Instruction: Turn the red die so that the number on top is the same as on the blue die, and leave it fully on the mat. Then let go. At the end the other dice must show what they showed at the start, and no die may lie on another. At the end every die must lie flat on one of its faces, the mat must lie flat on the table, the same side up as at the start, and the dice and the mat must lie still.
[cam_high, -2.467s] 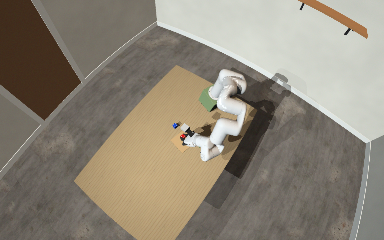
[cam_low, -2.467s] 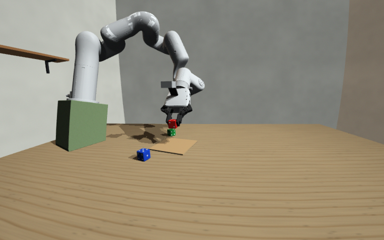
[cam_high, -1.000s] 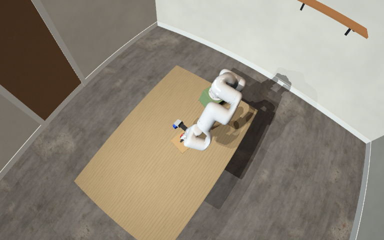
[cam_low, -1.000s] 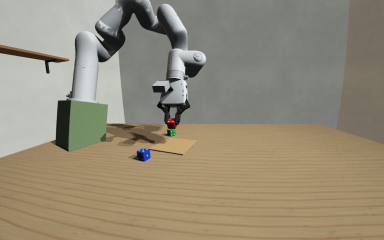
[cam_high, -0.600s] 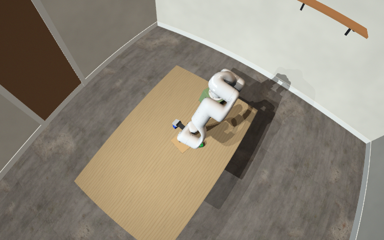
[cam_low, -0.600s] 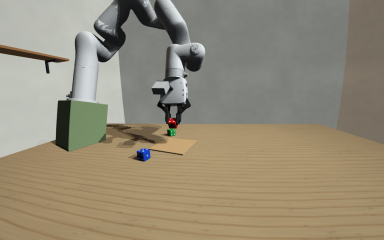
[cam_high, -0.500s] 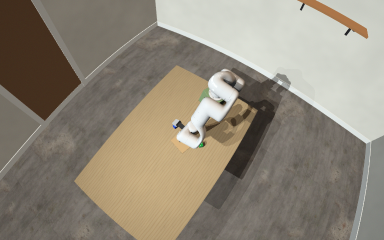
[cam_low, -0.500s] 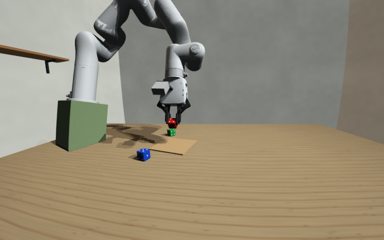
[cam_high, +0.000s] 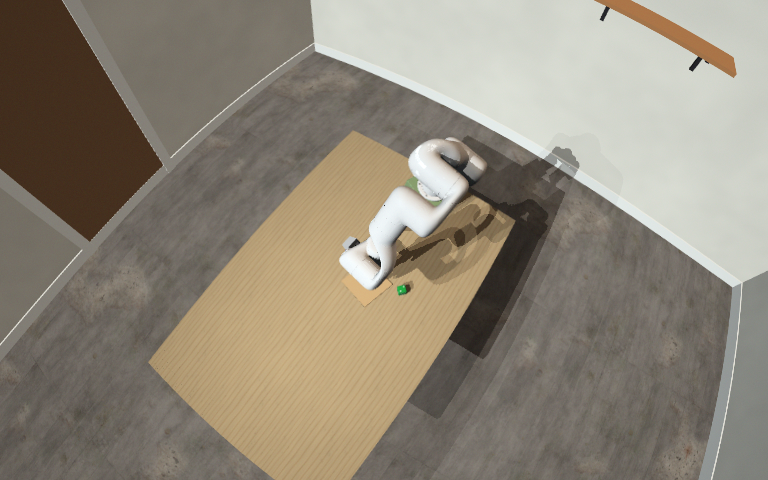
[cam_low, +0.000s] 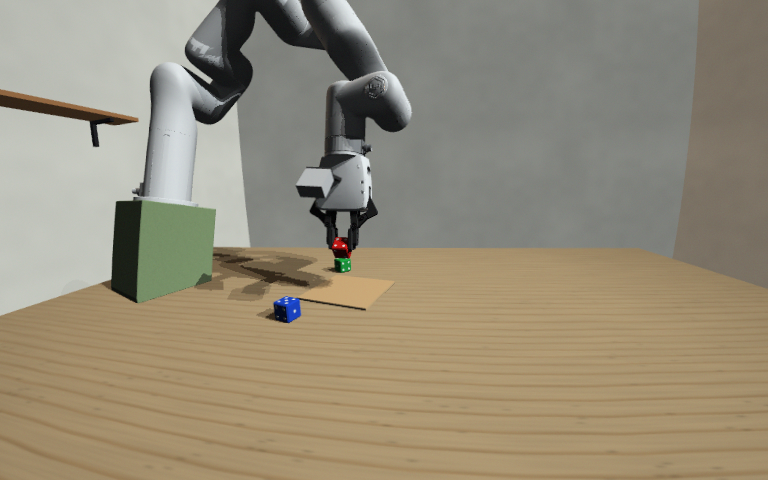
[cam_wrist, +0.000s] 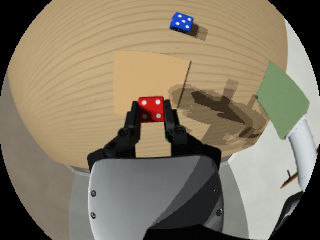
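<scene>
Now: the red die 2 cm below my hand. Round my hand: blue die 6 cm behind, 12 cm to the right, 9 cm below; then tan mat 1 cm ahead, 10 cm below; then green die 4 cm behind, 13 cm to the left, 9 cm below.
</scene>
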